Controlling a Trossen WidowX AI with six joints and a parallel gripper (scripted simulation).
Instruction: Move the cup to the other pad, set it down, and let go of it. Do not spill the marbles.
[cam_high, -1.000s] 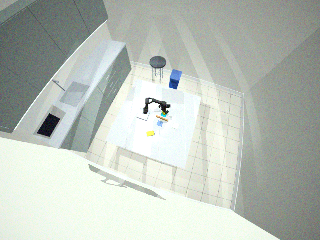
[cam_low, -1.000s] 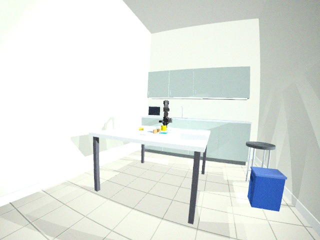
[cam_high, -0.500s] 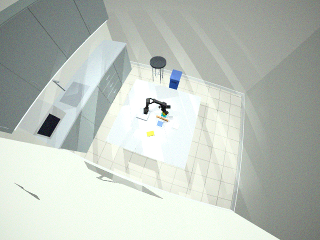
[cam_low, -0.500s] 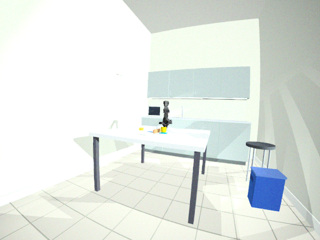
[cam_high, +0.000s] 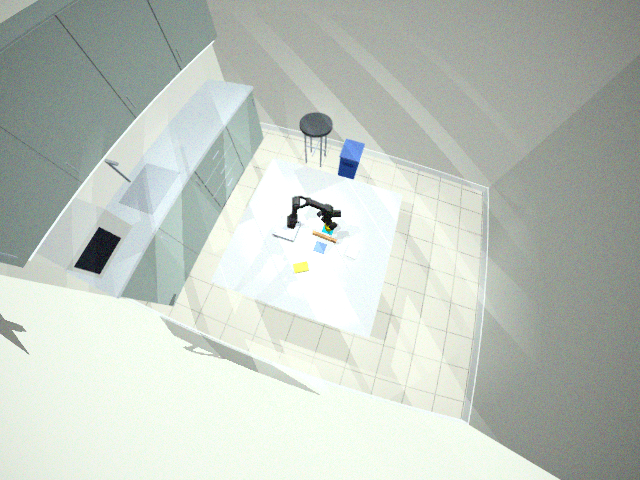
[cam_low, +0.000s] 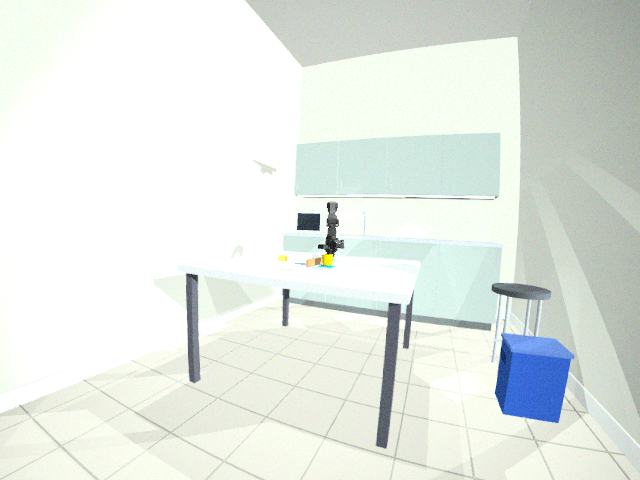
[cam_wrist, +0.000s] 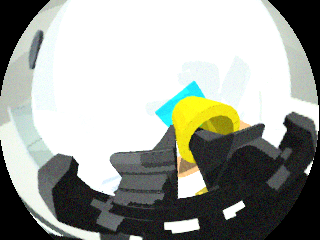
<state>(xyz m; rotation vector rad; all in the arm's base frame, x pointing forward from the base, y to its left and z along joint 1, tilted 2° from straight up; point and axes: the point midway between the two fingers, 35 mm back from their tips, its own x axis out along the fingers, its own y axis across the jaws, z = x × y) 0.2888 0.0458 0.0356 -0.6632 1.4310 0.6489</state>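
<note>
Right now the yellow cup is 2 cm ahead of my gripper tip and 2 cm to the right of it. From my gripper tip the other things lie so: light blue pad (3 cm behind, 20 cm to the right, 5 cm below); wooden block (1 cm behind, 11 cm to the right, 3 cm below).
</note>
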